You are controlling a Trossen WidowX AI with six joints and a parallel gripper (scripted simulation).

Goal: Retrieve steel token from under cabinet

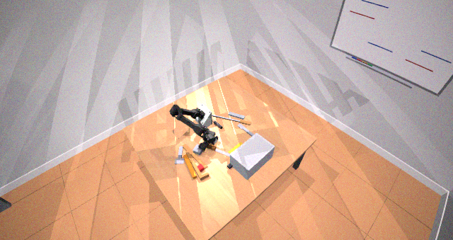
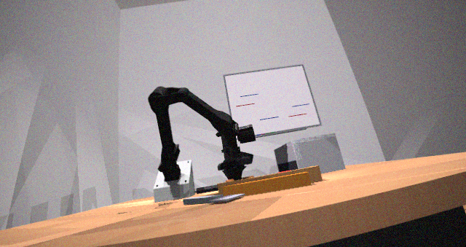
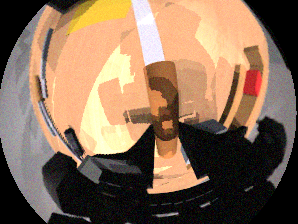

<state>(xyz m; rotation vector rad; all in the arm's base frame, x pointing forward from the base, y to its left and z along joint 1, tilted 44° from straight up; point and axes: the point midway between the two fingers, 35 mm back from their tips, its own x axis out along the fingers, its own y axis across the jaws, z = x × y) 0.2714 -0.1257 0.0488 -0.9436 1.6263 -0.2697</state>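
Right now the grey block is 9 cm to the right of my gripper tip, 1 cm behind it and 1 cm above it. Round my gripper tip: orange bar 23 cm to the right, 8 cm ahead, 1 cm above; then thin wooden stick 15 cm to the right, 1 cm ahead; then red block 17 cm to the right, 15 cm ahead, 1 cm above.
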